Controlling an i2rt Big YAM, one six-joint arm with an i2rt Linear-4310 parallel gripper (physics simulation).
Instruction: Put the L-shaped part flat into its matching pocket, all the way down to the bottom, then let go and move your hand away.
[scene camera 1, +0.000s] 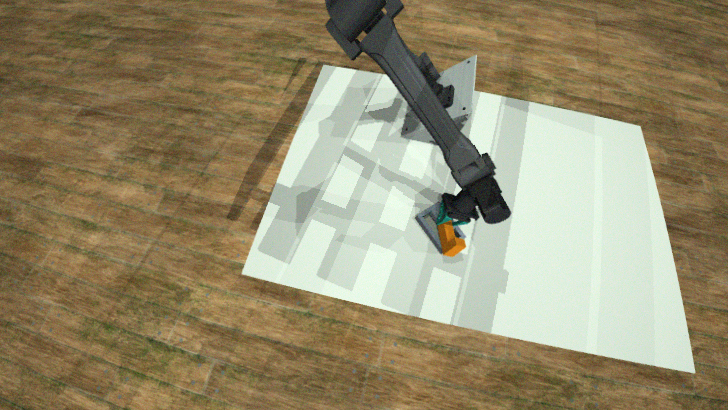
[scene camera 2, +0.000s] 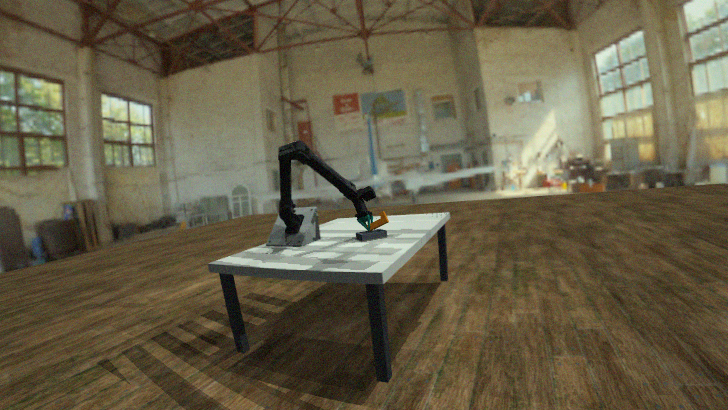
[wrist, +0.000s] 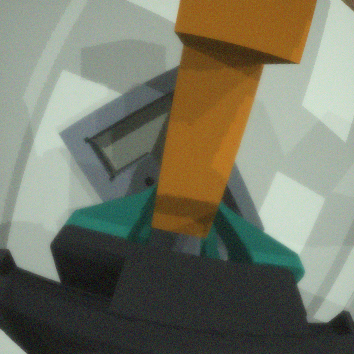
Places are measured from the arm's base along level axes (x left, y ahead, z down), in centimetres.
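Where they show: gripper, between the fingertips: (scene camera 1: 441, 224) (scene camera 2: 370, 230) (wrist: 183, 196); arm's base, origin of its link: (scene camera 2: 295, 224).
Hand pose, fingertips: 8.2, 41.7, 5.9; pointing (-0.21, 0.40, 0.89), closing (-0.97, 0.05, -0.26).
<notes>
Things, the pixels of their centre, and the offset from my fingertips, as dx, dy, dz.
- orange L-shaped part, middle of its body: (wrist: 204, 133) (scene camera 1: 450, 234) (scene camera 2: 376, 221) +1.5, +3.6, -4.6
- blue-grey block with the L-shaped pocket, middle of its body: (wrist: 171, 184) (scene camera 1: 439, 227) (scene camera 2: 371, 234) +0.3, +0.3, +2.4
The orange L-shaped part (scene camera 1: 448, 238) (scene camera 2: 378, 222) (wrist: 207, 135) is held by one end of its long arm and tilted, its short arm raised and pointing away from the gripper. My gripper (scene camera 1: 444, 220) (scene camera 2: 368, 229) (wrist: 183, 196), with teal fingers, is shut on the part. The blue-grey block with the L-shaped pocket (scene camera 1: 427, 230) (scene camera 2: 370, 235) (wrist: 82, 125) lies on the table below. The part is above the block, outside the pocket, and hides much of it in the wrist view. Whether the fingertips or the part touch the block is hard to tell.
The white table (scene camera 1: 560, 229) (scene camera 2: 326, 275) carries the block and the arm's grey base bracket (scene camera 1: 461, 86) (scene camera 2: 309, 224) near the back edge. Shadows cross the table top. The dark arm reaches over the table from the bracket side.
</notes>
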